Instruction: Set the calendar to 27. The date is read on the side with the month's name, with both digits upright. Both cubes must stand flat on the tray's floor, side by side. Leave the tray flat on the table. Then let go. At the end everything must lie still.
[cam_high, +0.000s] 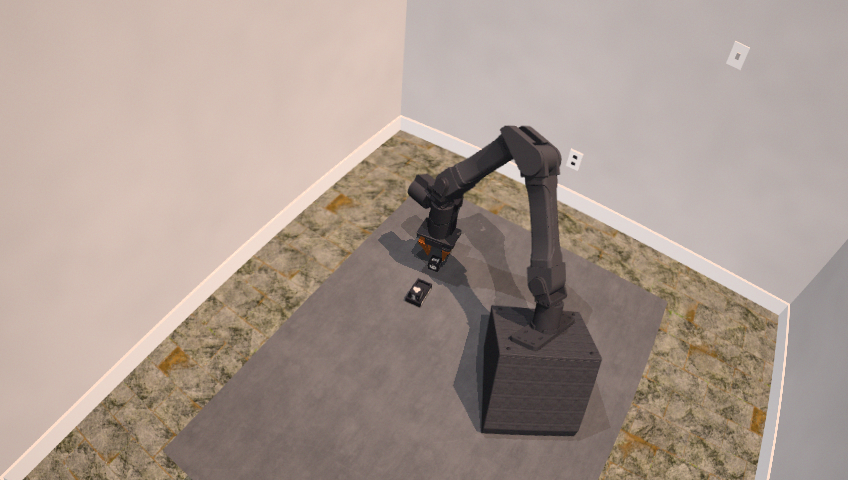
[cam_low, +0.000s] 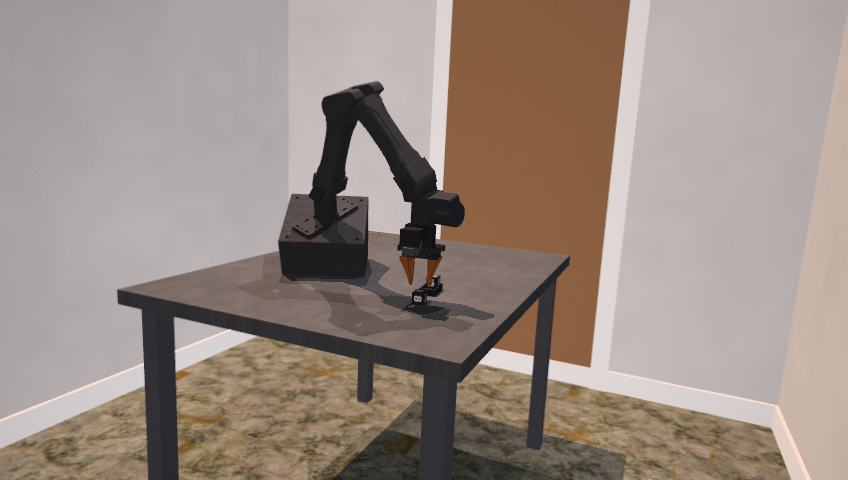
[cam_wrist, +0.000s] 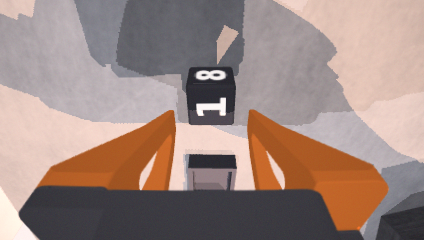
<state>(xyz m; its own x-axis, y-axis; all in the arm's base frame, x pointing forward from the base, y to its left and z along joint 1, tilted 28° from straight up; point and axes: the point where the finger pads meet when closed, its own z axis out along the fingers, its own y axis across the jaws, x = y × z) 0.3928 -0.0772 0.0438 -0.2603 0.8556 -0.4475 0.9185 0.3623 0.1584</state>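
Right now the black digit cube is 4 cm below my hand. From my hand the other things lie so: black tray 10 cm to the left, 4 cm below, 3 cm behind; then black cube 12 cm to the left, 3 cm below, 3 cm behind.
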